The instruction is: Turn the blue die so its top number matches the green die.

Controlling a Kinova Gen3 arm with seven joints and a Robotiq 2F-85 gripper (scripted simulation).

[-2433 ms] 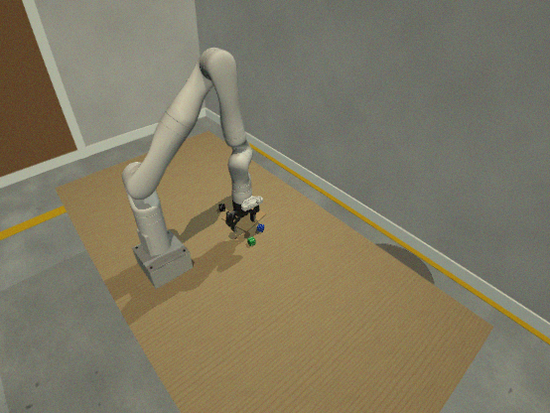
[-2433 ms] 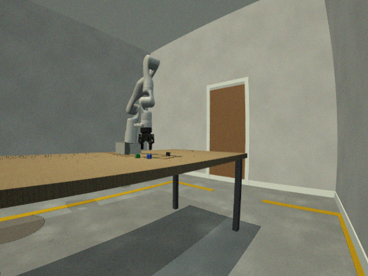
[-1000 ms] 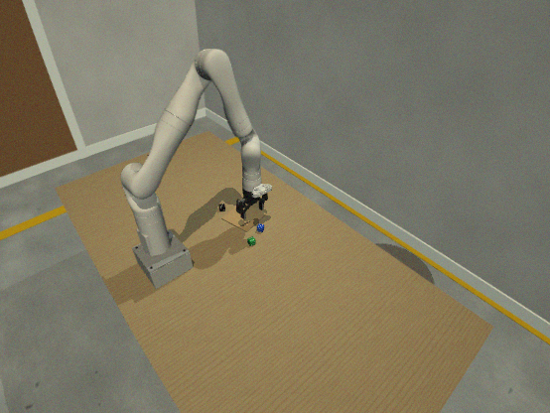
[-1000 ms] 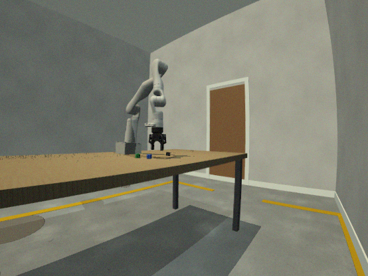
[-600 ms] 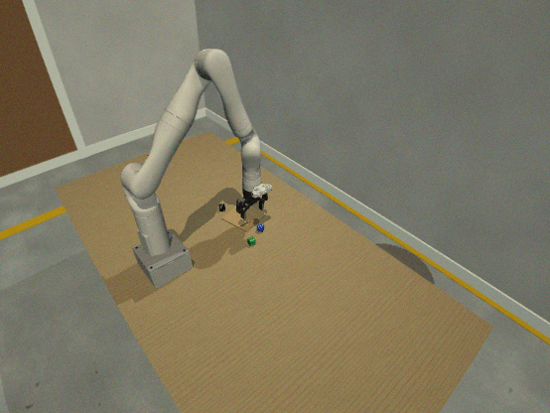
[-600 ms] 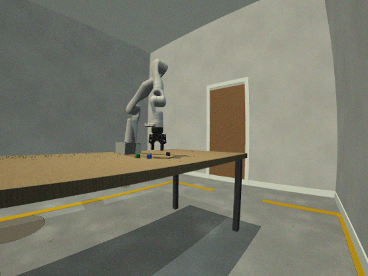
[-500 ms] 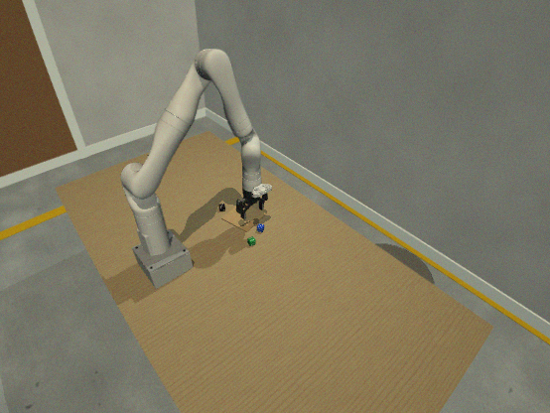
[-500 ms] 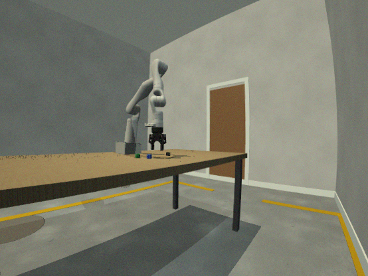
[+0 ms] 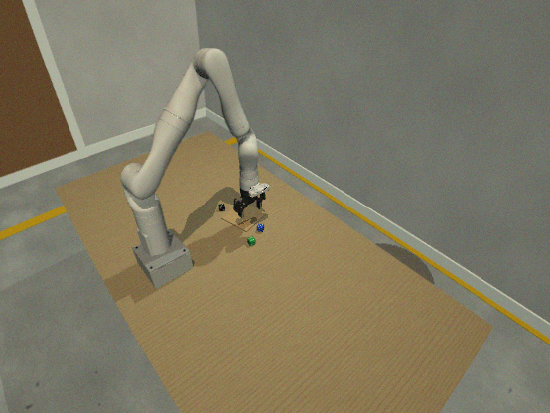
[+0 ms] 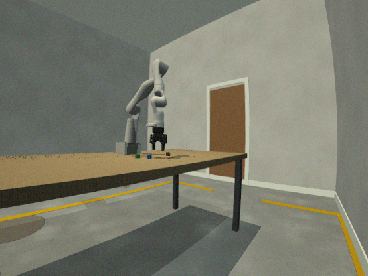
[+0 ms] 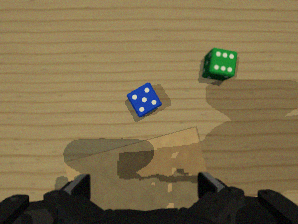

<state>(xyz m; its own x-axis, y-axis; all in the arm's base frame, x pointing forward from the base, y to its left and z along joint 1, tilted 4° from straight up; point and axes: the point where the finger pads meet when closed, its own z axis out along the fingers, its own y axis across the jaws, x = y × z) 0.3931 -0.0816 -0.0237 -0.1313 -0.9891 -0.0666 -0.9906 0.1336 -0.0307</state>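
The tan mat is 4 cm to the left of my hand and 5 cm below it. Also, from my hand: black die: 3 cm behind, 15 cm to the left, 4 cm below; blue die: 1 cm behind, 7 cm to the right, 4 cm below; green die: 9 cm behind, 10 cm to the right, 4 cm below.
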